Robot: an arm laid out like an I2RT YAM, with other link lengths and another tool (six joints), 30 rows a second.
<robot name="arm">
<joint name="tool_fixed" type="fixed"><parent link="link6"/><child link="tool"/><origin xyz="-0.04 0.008 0.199" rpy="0 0.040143 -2.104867"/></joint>
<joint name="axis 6" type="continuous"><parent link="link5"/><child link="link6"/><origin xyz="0.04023 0 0.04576" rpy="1.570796 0 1.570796"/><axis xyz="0 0 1"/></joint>
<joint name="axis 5" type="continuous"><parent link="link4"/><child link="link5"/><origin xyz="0.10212 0.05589 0.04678" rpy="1.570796 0 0"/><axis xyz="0 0 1"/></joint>
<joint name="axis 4" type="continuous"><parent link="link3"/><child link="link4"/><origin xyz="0.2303 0.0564 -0.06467" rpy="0 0 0"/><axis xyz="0 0 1"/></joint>
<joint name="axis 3" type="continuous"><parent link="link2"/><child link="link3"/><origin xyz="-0.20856 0 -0.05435" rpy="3.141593 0 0"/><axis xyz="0 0 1"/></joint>
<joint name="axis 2" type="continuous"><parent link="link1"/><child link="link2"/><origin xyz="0.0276 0.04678 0.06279" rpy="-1.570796 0 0"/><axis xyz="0 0 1"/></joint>
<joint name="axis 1" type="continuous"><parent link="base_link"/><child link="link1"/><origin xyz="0 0 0.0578" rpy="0 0 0"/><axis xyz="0 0 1"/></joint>
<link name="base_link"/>
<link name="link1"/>
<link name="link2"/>
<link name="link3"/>
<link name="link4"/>
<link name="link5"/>
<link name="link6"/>
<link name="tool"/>
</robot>
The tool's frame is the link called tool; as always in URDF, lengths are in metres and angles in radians. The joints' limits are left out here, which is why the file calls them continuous.
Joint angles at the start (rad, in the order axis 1, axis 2, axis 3, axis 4, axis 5, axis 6):
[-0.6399 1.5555 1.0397 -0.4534 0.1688 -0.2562]
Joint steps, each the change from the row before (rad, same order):
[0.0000 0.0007 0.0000 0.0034 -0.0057 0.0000]
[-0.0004 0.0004 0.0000 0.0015 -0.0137 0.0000]
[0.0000 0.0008 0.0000 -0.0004 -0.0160 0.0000]
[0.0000 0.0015 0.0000 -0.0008 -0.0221 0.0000]
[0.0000 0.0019 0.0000 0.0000 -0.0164 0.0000]
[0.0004 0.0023 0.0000 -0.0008 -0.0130 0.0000]
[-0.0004 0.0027 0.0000 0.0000 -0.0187 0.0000]
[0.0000 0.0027 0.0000 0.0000 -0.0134 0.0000]
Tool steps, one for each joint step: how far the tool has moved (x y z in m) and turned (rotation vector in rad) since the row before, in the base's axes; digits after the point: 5 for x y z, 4 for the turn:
[0.00154 0.00058 0.00034 0.0022 -0.0050 0.0032]
[0.00218 0.00229 0.00011 0.0084 -0.0076 0.0074]
[0.00211 0.00326 -0.00037 0.0113 -0.0069 0.0091]
[0.00276 0.00461 -0.00064 0.0160 -0.0090 0.0125]
[0.00206 0.00341 -0.00063 0.0120 -0.0066 0.0093]
[0.00143 0.00307 -0.00093 0.0105 -0.0039 0.0077]
[0.00212 0.00383 -0.00082 0.0140 -0.0071 0.0101]
[0.00147 0.00293 -0.00086 0.0105 -0.0045 0.0075]

